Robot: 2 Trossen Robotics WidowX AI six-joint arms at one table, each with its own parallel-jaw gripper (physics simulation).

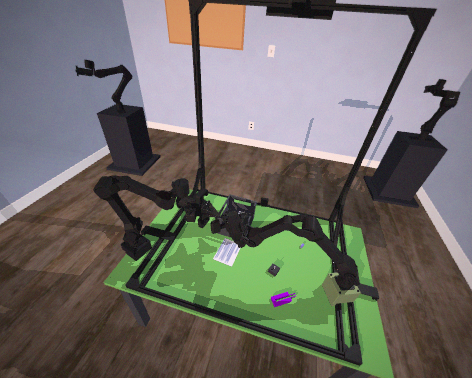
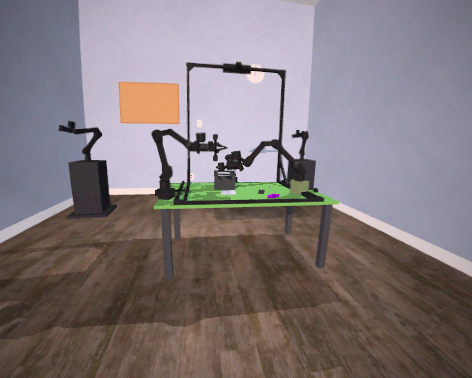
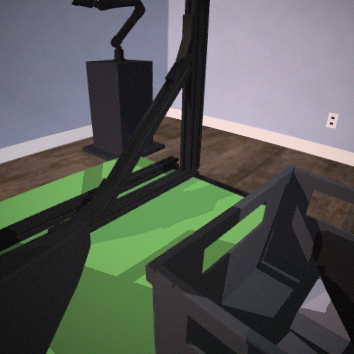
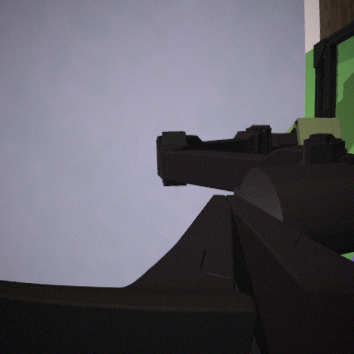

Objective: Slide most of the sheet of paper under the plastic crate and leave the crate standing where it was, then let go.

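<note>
The dark plastic crate (image 1: pixel 243 205) (image 2: pixel 225 181) (image 3: pixel 197 253) stands upright at the back of the green table (image 1: pixel 257 307). The white printed sheet of paper (image 1: pixel 227 252) (image 2: pixel 228 192) lies flat just in front of the crate, with most of it in the open. Its far edge is hidden behind my left arm. My left gripper (image 1: pixel 226 224) (image 2: pixel 223 165) is open and empty, raised just above the crate's near rim. My right gripper (image 1: pixel 209 217) (image 2: pixel 223 148) (image 4: pixel 223 206) is shut on nothing and hangs high in the air to the left of the crate.
A small black block (image 1: pixel 273 269), a purple object (image 1: pixel 282 298) and a tiny purple piece (image 1: pixel 302 245) lie to the right of the paper. An olive box (image 1: pixel 337 290) sits by the left arm's base. A black frame (image 1: pixel 198 112) rims the table.
</note>
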